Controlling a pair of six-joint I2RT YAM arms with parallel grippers.
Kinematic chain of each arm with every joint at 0, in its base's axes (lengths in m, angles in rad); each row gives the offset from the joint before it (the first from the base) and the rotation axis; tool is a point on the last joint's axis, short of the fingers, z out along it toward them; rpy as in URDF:
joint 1: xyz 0 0 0.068 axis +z
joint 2: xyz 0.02 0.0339 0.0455 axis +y
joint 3: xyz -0.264 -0.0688 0 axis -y
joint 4: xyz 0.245 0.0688 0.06 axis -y
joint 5: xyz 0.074 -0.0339 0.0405 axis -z
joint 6: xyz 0.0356 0 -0.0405 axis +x
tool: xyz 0 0 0 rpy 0 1.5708 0
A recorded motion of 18 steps. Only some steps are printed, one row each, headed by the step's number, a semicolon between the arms.
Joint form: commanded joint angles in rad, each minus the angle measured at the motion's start. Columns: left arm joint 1, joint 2, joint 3, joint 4, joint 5, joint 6; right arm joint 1, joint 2, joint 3, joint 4, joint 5, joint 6.
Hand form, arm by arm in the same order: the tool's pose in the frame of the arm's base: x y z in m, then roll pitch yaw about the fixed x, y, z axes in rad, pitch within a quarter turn. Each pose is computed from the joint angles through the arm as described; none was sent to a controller.
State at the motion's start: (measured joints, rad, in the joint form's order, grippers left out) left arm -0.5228 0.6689 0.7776 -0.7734 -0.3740 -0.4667; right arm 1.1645 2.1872 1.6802 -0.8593 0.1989 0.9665
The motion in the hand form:
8: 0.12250 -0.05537 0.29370 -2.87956 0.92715 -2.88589; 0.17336 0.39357 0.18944 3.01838 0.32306 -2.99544
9: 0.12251 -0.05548 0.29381 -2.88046 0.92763 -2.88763; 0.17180 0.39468 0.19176 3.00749 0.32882 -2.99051
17: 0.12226 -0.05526 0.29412 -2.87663 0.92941 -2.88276; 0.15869 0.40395 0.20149 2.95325 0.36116 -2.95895
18: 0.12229 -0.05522 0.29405 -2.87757 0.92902 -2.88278; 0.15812 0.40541 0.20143 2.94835 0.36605 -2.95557
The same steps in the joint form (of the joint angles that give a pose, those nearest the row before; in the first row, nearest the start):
8: 0.0041 -0.0060 -0.0143 0.0042 0.0110 0.0012; 0.0084 -0.0907 -0.0143 -0.0032 0.0086 0.0111
9: 0.0034 -0.0057 -0.0139 0.0044 0.0108 0.0020; 0.0127 -0.0958 -0.0143 0.0043 0.0070 0.0071
17: 0.0036 -0.0075 -0.0137 0.0047 0.0098 0.0006; 0.0485 -0.1129 -0.0098 0.0459 0.0038 -0.0070
18: 0.0039 -0.0073 -0.0137 0.0043 0.0093 0.0004; 0.0510 -0.1110 -0.0082 0.0534 0.0046 -0.0102

